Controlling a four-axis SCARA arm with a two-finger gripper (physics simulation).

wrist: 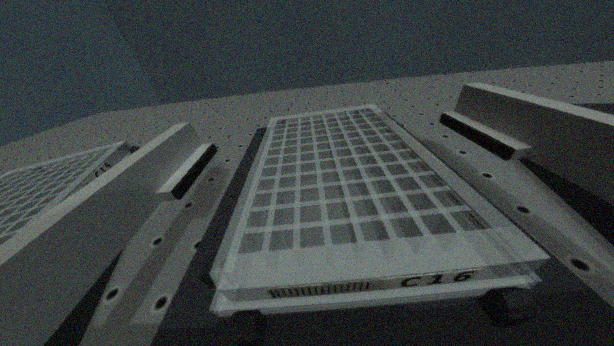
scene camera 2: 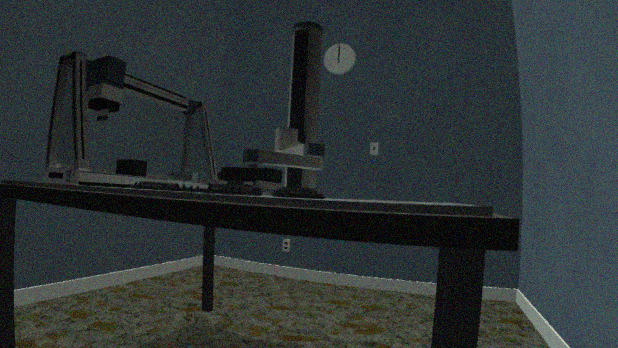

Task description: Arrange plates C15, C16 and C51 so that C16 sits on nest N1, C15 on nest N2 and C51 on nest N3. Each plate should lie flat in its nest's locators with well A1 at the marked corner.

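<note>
Plate C16 lies flat on a dark nest base, nest N2, in the middle of the wrist view, its C16 label facing the camera. My gripper is open and empty, with one finger to each side of C16. In scene camera 2 it is low over the bench. Another clear plate, C15, shows at the left of the wrist view, partly behind the left finger. The nest labels and marked A1 corners do not show in the wrist view. I cannot make out C51 or nest N3.
The perforated deck runs around the nests. In scene camera 2 the arm's column stands on the table, with a gantry frame at the left and a dark box near it. Plates are too dark to tell there.
</note>
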